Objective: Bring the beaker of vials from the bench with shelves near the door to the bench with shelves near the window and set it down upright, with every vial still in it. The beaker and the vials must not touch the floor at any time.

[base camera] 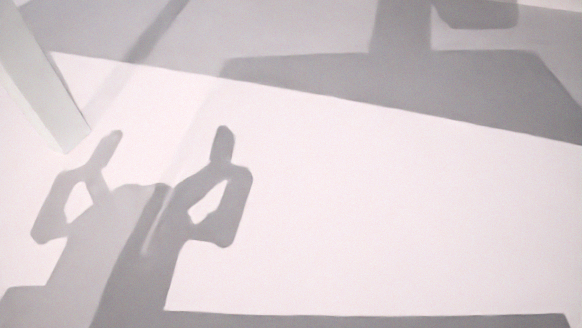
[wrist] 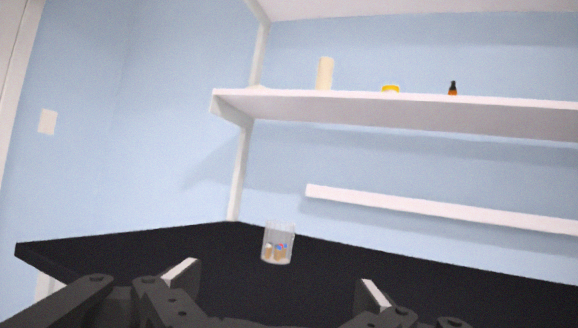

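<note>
A clear beaker (wrist: 278, 243) stands upright on the black top of the bench (wrist: 210, 245), near its back left part in the wrist view. Small vials (wrist: 279, 252) with tan bodies and white, blue and red bits show inside it; their exact number is hard to tell. My gripper (wrist: 276, 287) is open and empty at the bottom of the wrist view. The beaker is beyond the fingertips, between them from side to side, and apart from both. The bench near the window does not show.
A shelf (wrist: 390, 112) over the bench holds a cream cylinder (wrist: 325, 73), a yellow-lidded jar (wrist: 390, 88) and a small dropper bottle (wrist: 452, 89). A white rail (wrist: 440, 209) runs along the wall. A pale leg (base camera: 47, 95) stands at the upper left in the base view, beside gripper-shaped shadows.
</note>
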